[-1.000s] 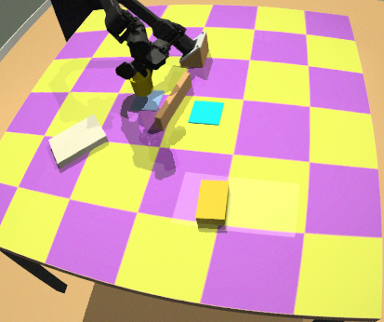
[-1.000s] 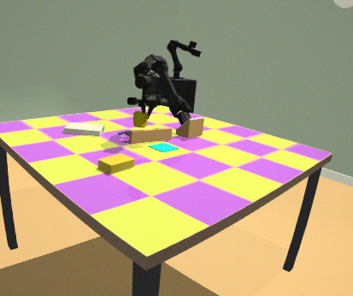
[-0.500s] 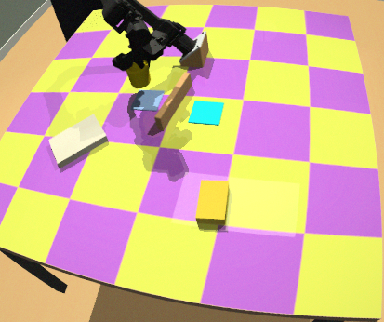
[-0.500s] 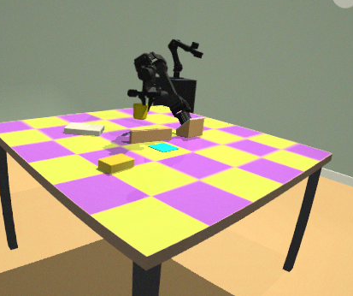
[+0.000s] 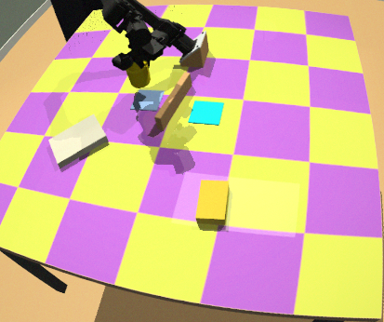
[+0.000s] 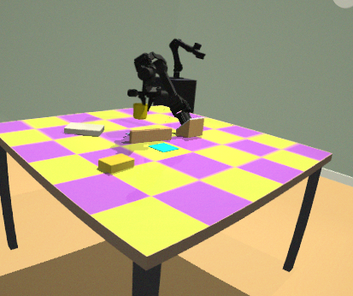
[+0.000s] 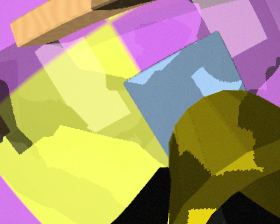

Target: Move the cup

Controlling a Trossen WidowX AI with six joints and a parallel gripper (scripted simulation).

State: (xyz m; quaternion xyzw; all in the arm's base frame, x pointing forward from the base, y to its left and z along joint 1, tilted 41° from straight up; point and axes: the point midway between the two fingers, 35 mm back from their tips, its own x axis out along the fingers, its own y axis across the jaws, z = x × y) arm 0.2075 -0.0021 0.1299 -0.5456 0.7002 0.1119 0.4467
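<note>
Now: the cyan pad 19 cm to the left of my gripper tip, 12 cm below it and 6 cm ahead of it. From my gripper tip the other things lie so: white block: 22 cm ahead, 19 cm to the right, 10 cm below; long tan bar: 10 cm below, 9 cm to the left, 4 cm ahead; yellow cup: 2 cm to the right, 2 cm ahead.
</note>
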